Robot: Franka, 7 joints.
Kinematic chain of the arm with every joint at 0, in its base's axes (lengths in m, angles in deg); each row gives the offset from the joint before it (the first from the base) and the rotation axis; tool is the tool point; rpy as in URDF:
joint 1: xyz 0 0 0.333 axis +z
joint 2: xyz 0 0 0 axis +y
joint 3: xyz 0 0 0.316 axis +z
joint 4: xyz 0.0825 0 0 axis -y
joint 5: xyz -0.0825 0 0.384 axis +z
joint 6: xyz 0 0 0 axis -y
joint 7: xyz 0.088 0 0 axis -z
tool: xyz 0 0 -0.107 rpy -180 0 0
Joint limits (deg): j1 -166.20..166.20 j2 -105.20..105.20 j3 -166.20..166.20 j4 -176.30..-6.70 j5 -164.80..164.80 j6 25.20..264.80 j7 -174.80..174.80
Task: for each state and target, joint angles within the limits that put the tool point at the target. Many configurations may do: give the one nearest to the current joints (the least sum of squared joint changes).
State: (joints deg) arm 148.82 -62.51 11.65 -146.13 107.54 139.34 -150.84
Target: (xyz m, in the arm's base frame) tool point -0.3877 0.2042 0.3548
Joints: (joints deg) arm 143.71 -13.79 8.37 -147.85 107.60 139.63 -150.84
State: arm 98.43 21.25 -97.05 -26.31 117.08 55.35 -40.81
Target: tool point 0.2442 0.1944 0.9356
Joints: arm 89.50 11.68 -102.64 -42.75 103.27 25.20 -40.81
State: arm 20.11 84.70 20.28 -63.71 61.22 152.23 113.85
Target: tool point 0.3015 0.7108 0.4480
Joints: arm 35.63 44.34 46.70 -74.11 61.42 144.72 113.85
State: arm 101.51 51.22 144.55 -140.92 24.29 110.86 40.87
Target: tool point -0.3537 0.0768 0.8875
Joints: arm 90.37 68.24 142.36 -99.33 25.72 124.24 40.87
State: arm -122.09 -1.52 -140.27 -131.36 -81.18 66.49 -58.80
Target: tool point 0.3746 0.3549 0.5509
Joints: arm -141.78 0.88 -160.09 -114.37 -87.43 68.28 -58.80
